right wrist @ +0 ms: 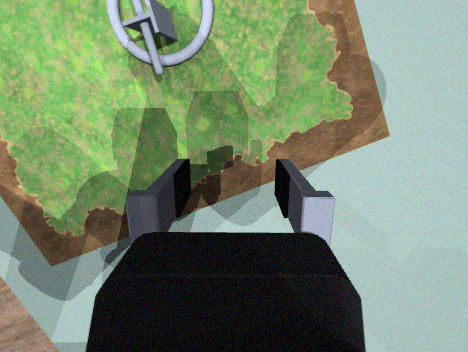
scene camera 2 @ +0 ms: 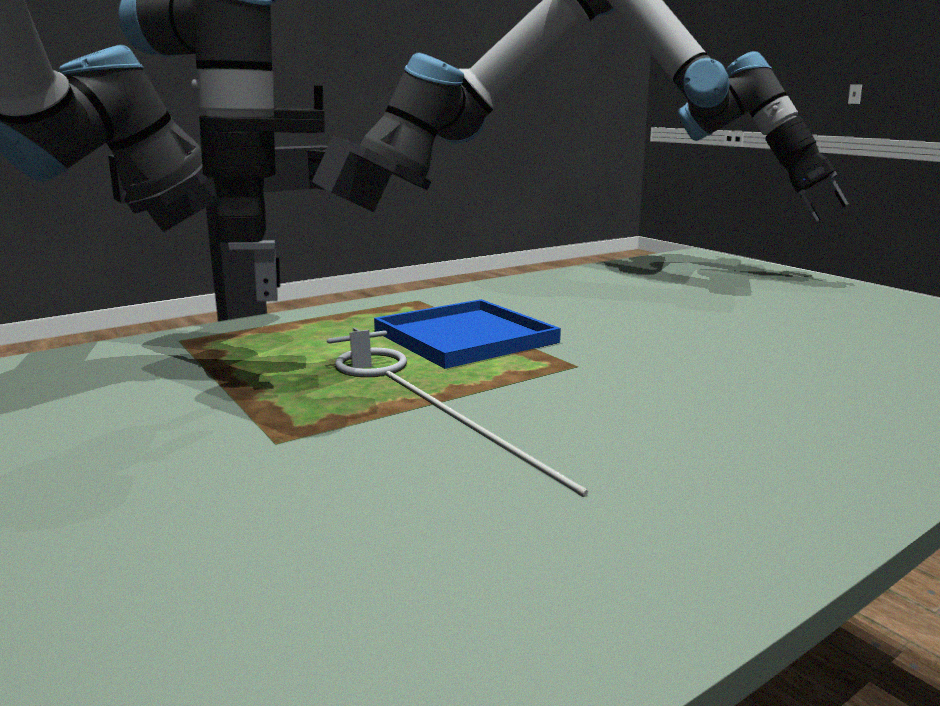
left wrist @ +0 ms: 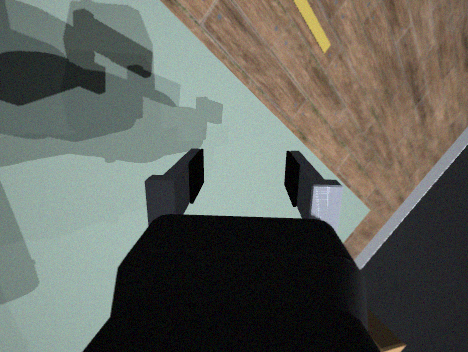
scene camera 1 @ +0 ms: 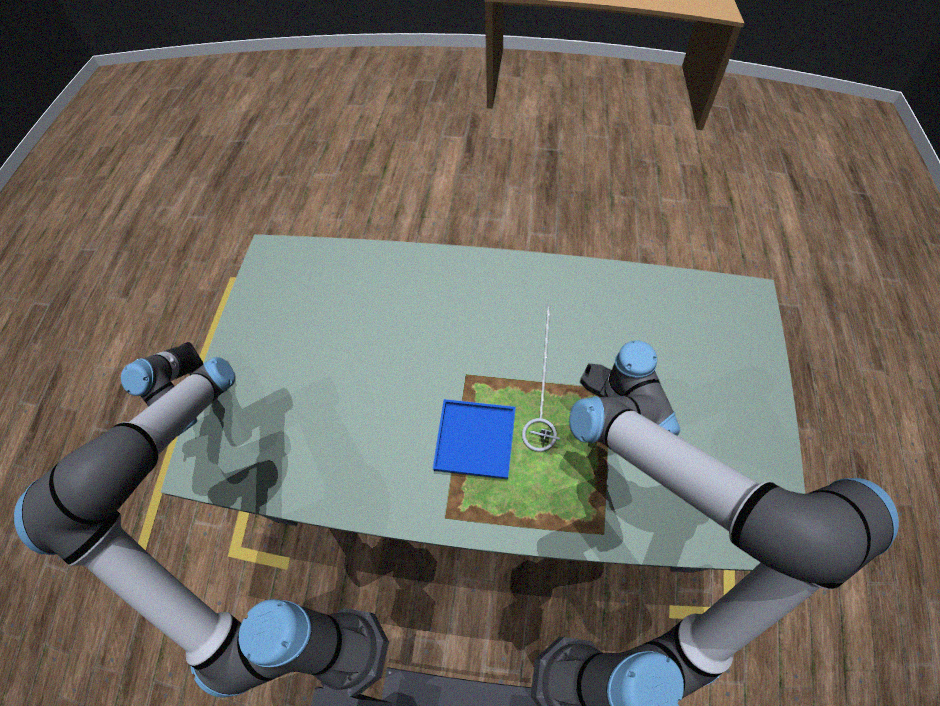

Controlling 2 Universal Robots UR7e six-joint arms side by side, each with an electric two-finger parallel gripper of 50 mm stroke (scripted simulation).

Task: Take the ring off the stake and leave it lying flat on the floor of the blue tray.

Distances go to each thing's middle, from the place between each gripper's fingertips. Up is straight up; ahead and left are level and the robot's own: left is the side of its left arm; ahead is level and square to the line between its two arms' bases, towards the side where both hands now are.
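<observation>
Counting from my right hand (scene camera 2: 268,293), the grey stake (scene camera 2: 359,340) is 11 cm below it, 12 cm to the left of it and 2 cm behind it, the grey ring (scene camera 2: 343,357) is 13 cm below, 13 cm to the left and 2 cm behind, and the blue tray (scene camera 2: 452,335) is 13 cm below, 30 cm to the left and 5 cm behind.
My left gripper (scene camera 2: 832,213) is 140 mm above the blue tray, 790 mm to the left of it and 80 mm past it. Measured from that left hand, the grey stake is 120 mm below, 970 mm to the right and 50 mm behind, while the grey ring is 140 mm below, 960 mm to the right and 50 mm behind.
</observation>
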